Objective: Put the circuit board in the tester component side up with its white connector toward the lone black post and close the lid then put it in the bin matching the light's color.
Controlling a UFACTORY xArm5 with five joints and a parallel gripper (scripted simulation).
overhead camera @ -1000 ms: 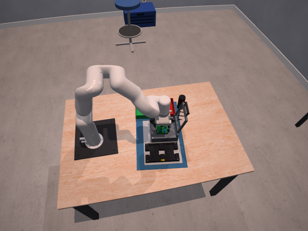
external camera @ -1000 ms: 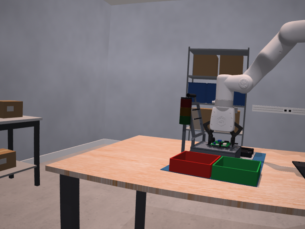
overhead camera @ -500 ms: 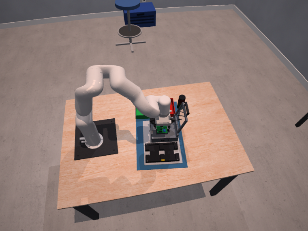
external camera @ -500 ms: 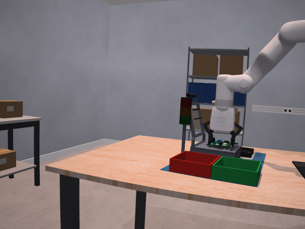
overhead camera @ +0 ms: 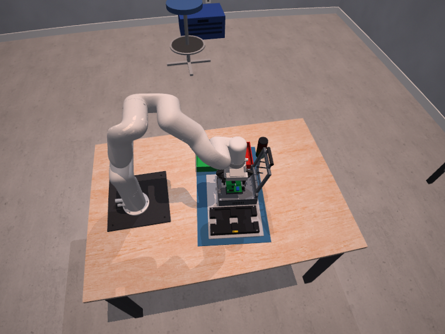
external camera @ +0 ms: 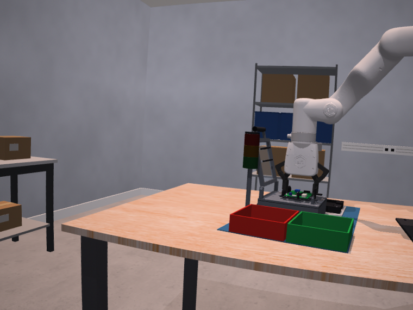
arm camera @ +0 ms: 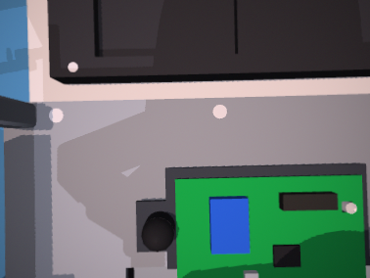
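The green circuit board is 10 mm below my hand. From my hand the other things lie so: red bin: 200 mm to the left, 70 mm below, 60 mm ahead; then lid: 120 mm ahead, 100 mm above, 10 mm to the right; then green bin: 210 mm to the left, 90 mm behind, 70 mm below.
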